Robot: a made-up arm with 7 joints. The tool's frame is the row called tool.
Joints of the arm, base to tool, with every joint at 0 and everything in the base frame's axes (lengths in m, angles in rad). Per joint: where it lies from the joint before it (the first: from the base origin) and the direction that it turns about. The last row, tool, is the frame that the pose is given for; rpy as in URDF.
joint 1: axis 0 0 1 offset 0.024 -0.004 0.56
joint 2: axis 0 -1 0 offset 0.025 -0.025 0.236
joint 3: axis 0 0 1 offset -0.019 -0.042 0.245
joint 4: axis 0 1 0 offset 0.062 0.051 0.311
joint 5: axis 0 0 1 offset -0.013 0.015 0.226
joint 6: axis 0 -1 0 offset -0.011 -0.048 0.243
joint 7: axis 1 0 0 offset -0.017 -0.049 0.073
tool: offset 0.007 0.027 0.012 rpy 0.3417 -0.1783 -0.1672
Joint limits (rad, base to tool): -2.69..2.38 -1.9..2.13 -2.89..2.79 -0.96..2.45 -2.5..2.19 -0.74..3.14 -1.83..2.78
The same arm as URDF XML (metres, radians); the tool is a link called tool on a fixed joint. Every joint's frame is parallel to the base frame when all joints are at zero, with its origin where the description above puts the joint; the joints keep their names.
<robot name="arm">
<joint name="tool_joint" type="fixed"><parent link="link7"/><child link="tool"/><origin xyz="0.0070 0.0270 0.0120" rpy="0.3417 -0.1783 -0.1672"/></joint>
<joint name="joint 7" type="revolute"><parent link="link6"/><child link="link7"/><origin xyz="-0.0170 -0.0490 0.0730"/><axis xyz="1 0 0"/><limit lower="-1.8300" upper="2.7800"/></joint>
<joint name="joint 6" type="revolute"><parent link="link5"/><child link="link6"/><origin xyz="-0.0110 -0.0480 0.2430"/><axis xyz="0 -1 0"/><limit lower="-0.7400" upper="3.1400"/></joint>
<joint name="joint 5" type="revolute"><parent link="link4"/><child link="link5"/><origin xyz="-0.0130 0.0150 0.2260"/><axis xyz="0 0 1"/><limit lower="-2.5000" upper="2.1900"/></joint>
<joint name="joint 4" type="revolute"><parent link="link3"/><child link="link4"/><origin xyz="0.0620 0.0510 0.3110"/><axis xyz="0 1 0"/><limit lower="-0.9600" upper="2.4500"/></joint>
<joint name="joint 3" type="revolute"><parent link="link2"/><child link="link3"/><origin xyz="-0.0190 -0.0420 0.2450"/><axis xyz="0 0 1"/><limit lower="-2.8900" upper="2.7900"/></joint>
<joint name="joint 2" type="revolute"><parent link="link1"/><child link="link2"/><origin xyz="0.0250 -0.0250 0.2360"/><axis xyz="0 -1 0"/><limit lower="-1.9000" upper="2.1300"/></joint>
<joint name="joint 1" type="revolute"><parent link="base"/><child link="link1"/><origin xyz="0.0240 -0.0040 0.5600"/><axis xyz="0 0 1"/><limit lower="-2.6900" upper="2.3800"/></joint>
<link name="base"/>
<link name="link1"/>
<link name="link2"/>
<link name="link3"/>
<link name="link4"/>
<link name="link5"/>
<link name="link6"/>
<link name="link7"/>
<link name="tool"/>
</robot>

